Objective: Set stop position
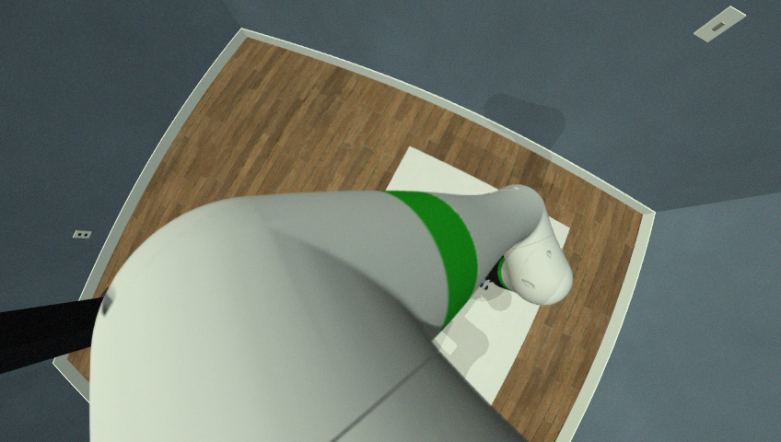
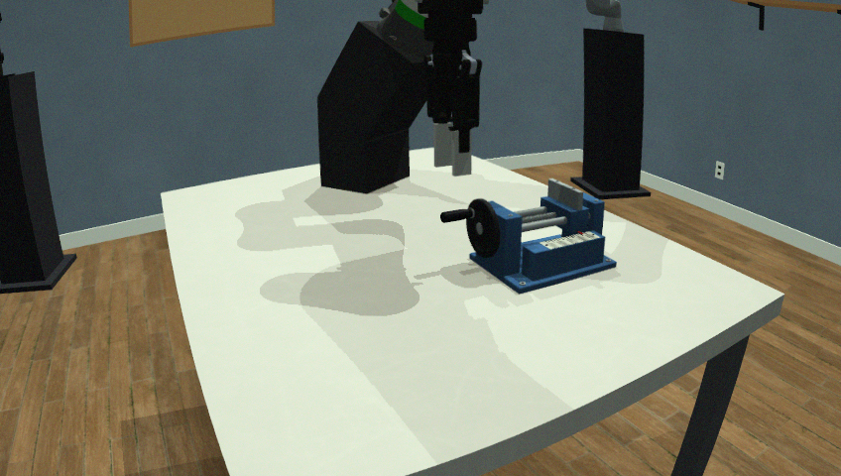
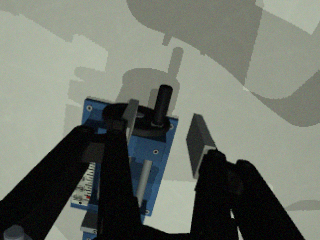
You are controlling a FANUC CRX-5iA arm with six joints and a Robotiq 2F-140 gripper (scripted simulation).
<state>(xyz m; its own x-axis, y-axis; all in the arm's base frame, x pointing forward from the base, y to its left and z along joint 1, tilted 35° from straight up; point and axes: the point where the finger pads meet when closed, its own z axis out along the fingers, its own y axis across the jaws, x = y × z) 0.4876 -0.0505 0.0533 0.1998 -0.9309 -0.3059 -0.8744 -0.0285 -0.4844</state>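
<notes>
Right now the handwheel is 20 mm to the left of my hand and 110 mm below it. Also, from my hand: stop block (10 mm behind, 200 mm to the left, 100 mm below).
</notes>
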